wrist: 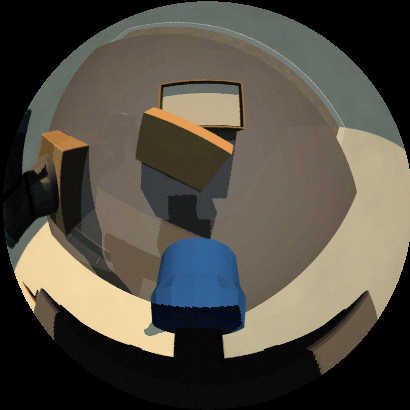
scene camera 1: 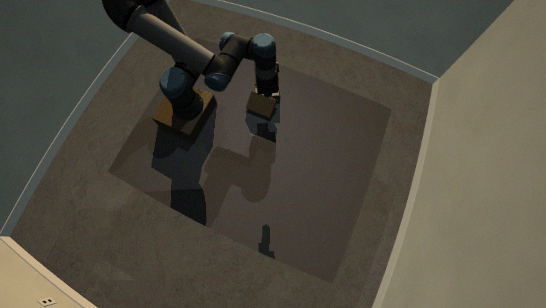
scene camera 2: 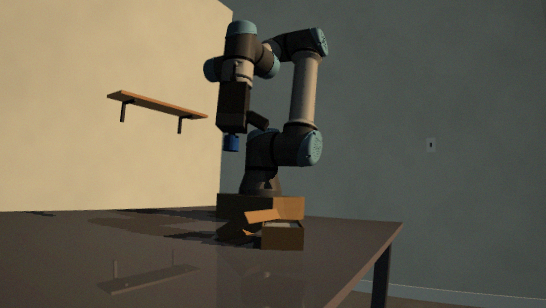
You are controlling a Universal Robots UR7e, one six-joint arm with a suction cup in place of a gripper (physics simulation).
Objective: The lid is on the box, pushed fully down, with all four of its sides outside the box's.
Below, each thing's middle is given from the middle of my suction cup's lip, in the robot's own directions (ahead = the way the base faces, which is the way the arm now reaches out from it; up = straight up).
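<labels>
I see the orange-brown lid point(scene camera 2: 247, 223), and it is 19 cm below my suction cup, 5 cm behind it and 3 cm to the left of it. There is the brown box point(scene camera 2: 281, 234) too, which is 20 cm below my suction cup, 5 cm behind it and 11 cm to the left of it.
</labels>
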